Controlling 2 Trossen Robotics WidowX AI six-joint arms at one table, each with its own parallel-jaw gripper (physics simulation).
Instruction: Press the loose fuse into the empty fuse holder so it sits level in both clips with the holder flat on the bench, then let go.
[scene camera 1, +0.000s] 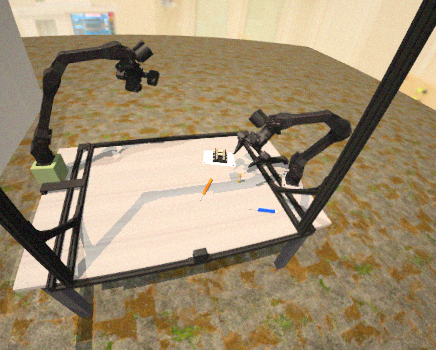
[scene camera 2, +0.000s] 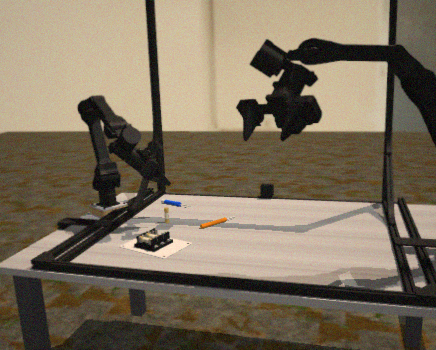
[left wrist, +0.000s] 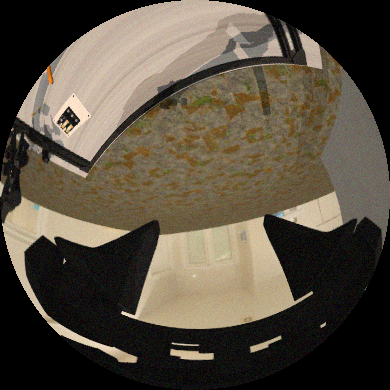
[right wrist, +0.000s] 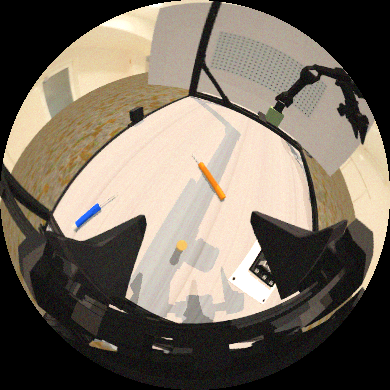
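Pixels of known places: left gripper, fingertip midpoint: (scene camera 1: 143, 81) (scene camera 2: 262, 139) (left wrist: 213, 223); right gripper, fingertip midpoint: (scene camera 1: 240, 160) (scene camera 2: 168, 183) (right wrist: 198, 218); left arm's base, origin of the base link: (scene camera 1: 45, 160) (right wrist: 276, 109); right arm's base, origin of the base link: (scene camera 1: 292, 181) (scene camera 2: 108, 204).
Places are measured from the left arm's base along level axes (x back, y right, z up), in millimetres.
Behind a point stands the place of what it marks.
Note:
The loose fuse (scene camera 1: 239, 177) @(x -862, y 95, z -73 mm) (scene camera 2: 166, 215) @(x -864, y 84, z -81 mm) (right wrist: 181, 245) @(x -867, y 89, z -58 mm) is a small pale cylinder with a gold cap, standing upright on the table. The black fuse holder (scene camera 1: 220, 156) @(x -812, y -98, z -97 mm) (scene camera 2: 153, 240) @(x -789, y -137, z -77 mm) (left wrist: 68, 119) @(x -783, y -107, z -77 mm) (right wrist: 262, 270) @(x -835, y -73, z -85 mm) sits on a white plate (scene camera 1: 208, 159) @(x -746, y -89, z -107 mm) (scene camera 2: 176, 247) @(x -737, y -100, z -107 mm) (left wrist: 74, 102) @(x -737, y -85, z -107 mm) (right wrist: 245, 283) @(x -869, y -62, z -107 mm) and carries pale fuses with gold ends; its empty clips are too small to tell apart. In the right wrist view a finger hides part of it. My right gripper (scene camera 1: 244, 158) @(x -851, y 90, z 26 mm) (right wrist: 198, 218) @(x -851, y 90, z 26 mm) is open and empty, tilted, above the table near the fuse and the plate. My left gripper (scene camera 1: 145, 86) @(x -431, y -277, z 235 mm) (scene camera 2: 266, 139) @(x -431, y -277, z 235 mm) (left wrist: 213, 223) @(x -431, y -277, z 235 mm) is open and empty, high up, far from both.
An orange-handled screwdriver (scene camera 1: 207, 187) @(x -706, y 123, z -98 mm) (scene camera 2: 213, 223) @(x -706, y 103, z -101 mm) (right wrist: 212, 181) @(x -715, y 106, z -97 mm) lies near the loose fuse. A blue-handled one (scene camera 1: 266, 210) @(x -939, y 283, z -97 mm) (scene camera 2: 172, 203) @(x -938, y 272, z -101 mm) (right wrist: 88, 215) @(x -938, y 273, z -98 mm) lies farther off. Black frame rails (scene camera 1: 165, 139) @(x -523, y -269, z -94 mm) (scene camera 2: 225, 282) @(x -519, y -288, z -93 mm) border the table, with uprights at its corners.

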